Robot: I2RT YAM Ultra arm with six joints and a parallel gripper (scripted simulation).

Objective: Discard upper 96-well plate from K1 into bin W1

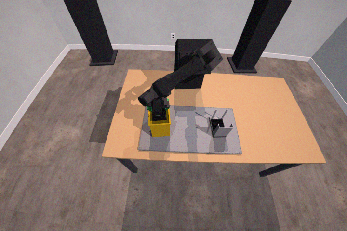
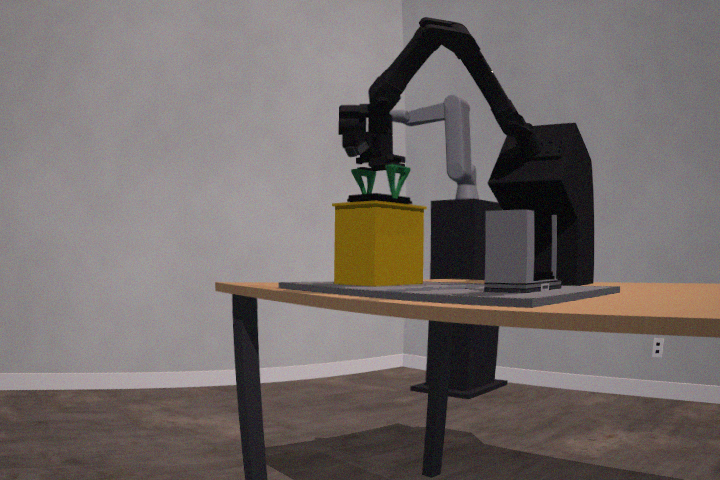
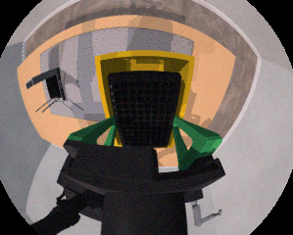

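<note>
My hand is 11 cm above the yellow plastics bin W1.
</note>
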